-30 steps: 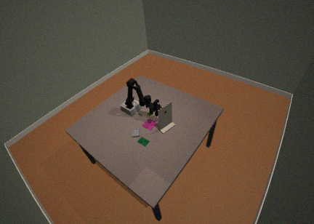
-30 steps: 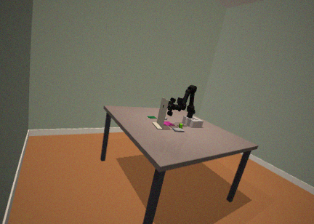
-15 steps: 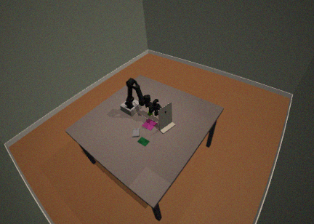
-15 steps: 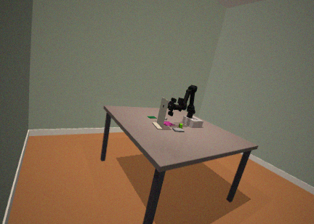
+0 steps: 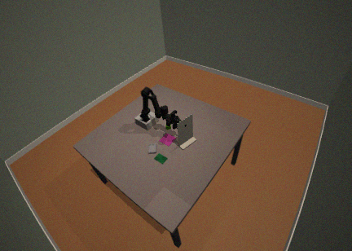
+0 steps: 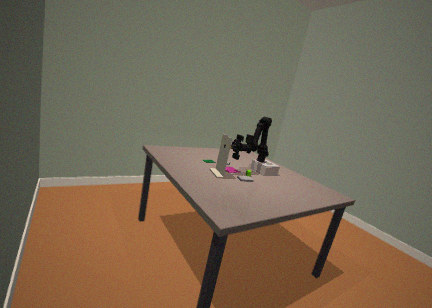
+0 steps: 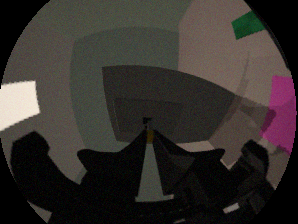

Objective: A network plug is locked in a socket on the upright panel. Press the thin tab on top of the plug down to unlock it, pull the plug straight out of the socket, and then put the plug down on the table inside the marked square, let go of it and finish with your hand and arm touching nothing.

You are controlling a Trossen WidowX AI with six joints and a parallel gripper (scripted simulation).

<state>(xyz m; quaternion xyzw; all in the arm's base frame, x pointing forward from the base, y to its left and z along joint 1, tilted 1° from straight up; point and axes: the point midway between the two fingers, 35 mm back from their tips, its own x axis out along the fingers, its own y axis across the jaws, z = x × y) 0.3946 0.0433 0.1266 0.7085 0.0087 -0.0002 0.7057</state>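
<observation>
Now: the magenta square 22 cm below my gripper tip, 13 cm behind it and 8 cm to the right of it. From my gripper tip the other things lie so: network plug right at my gripper tip; then upright pale panel 8 cm below, 4 cm ahead, 1 cm to the right; then green cube 22 cm behind, 20 cm below, 4 cm to the left.
</observation>
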